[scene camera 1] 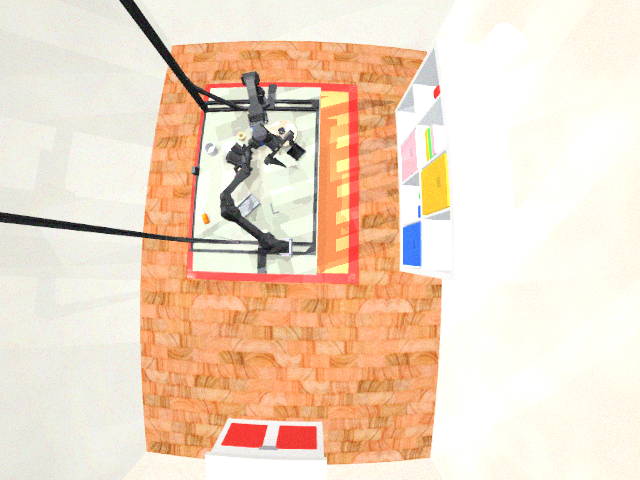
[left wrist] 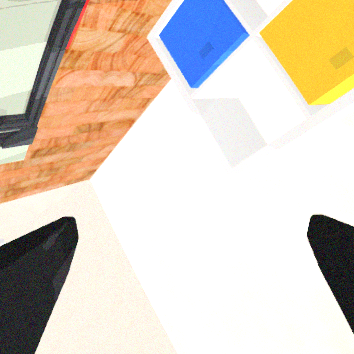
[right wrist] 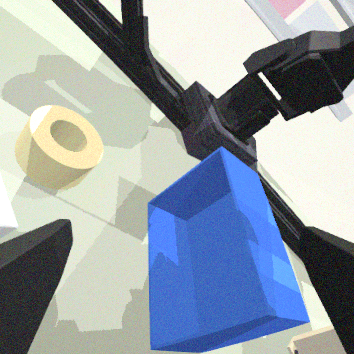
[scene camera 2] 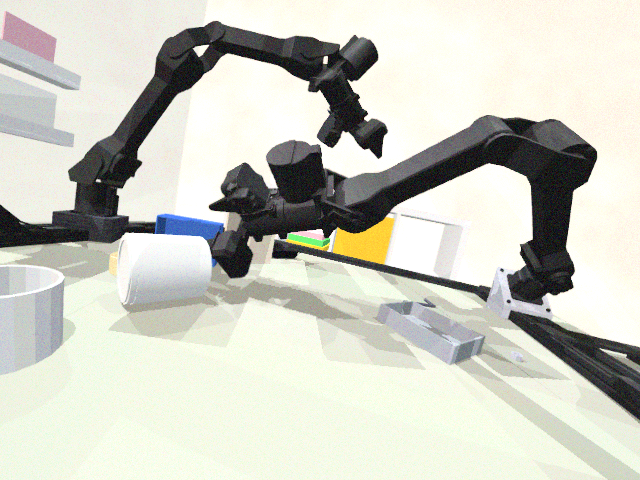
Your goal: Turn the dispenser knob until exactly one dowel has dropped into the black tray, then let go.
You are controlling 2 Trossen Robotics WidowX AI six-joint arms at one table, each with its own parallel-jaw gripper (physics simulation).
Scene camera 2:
my left gripper
my right gripper
blue box: on the table
white cylinder: on the table
grey tray: on the table
